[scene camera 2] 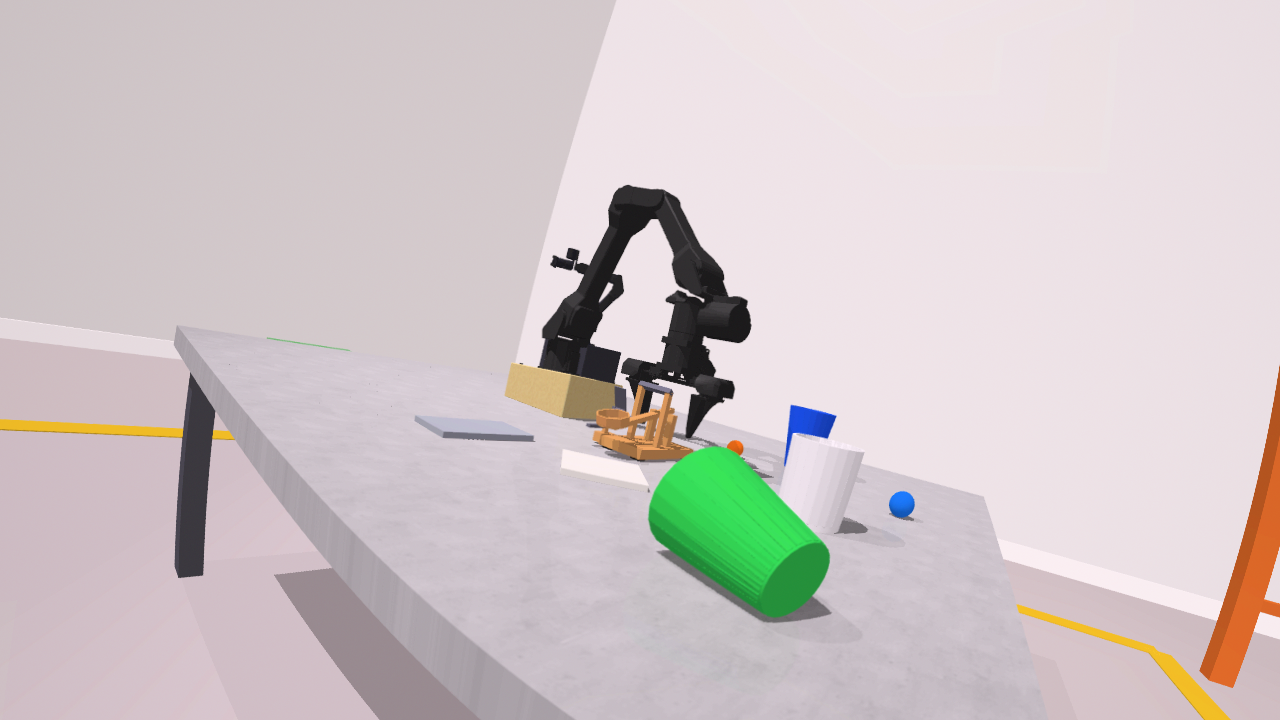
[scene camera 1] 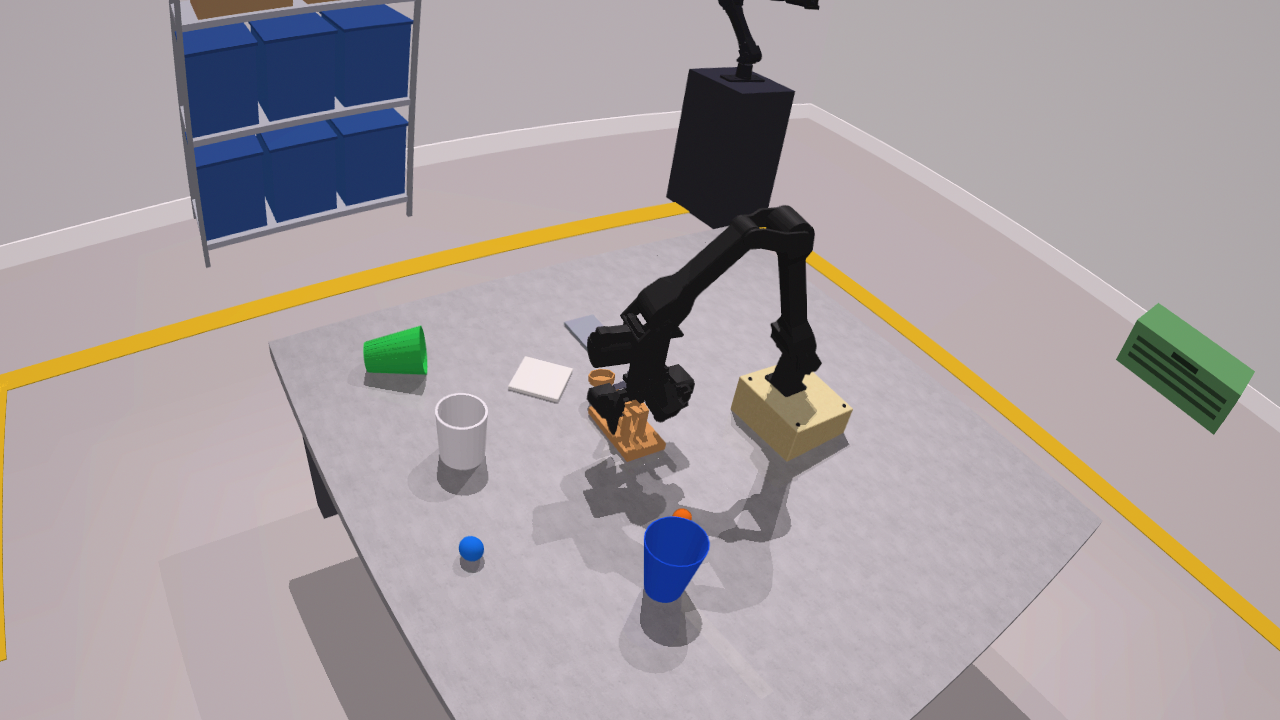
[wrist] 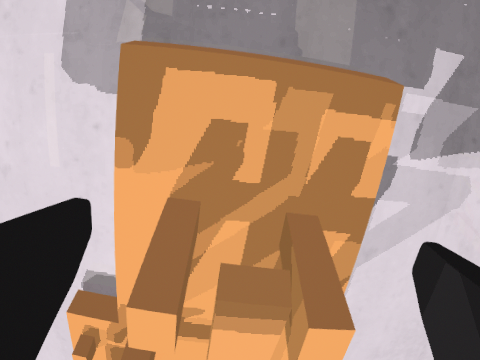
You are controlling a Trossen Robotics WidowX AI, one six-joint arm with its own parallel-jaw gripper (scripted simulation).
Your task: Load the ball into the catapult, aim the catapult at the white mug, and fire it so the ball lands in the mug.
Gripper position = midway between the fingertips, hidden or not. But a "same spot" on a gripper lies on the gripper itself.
Scene:
My gripper shows in scene camera 2, in scene camera 1 and in the wrist view (260, 240). A wooden catapult shows in scene camera 2 (648, 447), in scene camera 1 and in the wrist view. A green cup shows in scene camera 2 (711, 509) and in scene camera 1 (404, 352); in the wrist view it is out of frame. The same spot on my gripper: (scene camera 1: 612, 423) is (scene camera 2: 704, 415). One and the same spot on the wooden catapult: (wrist: 243, 187) is (scene camera 1: 636, 436).

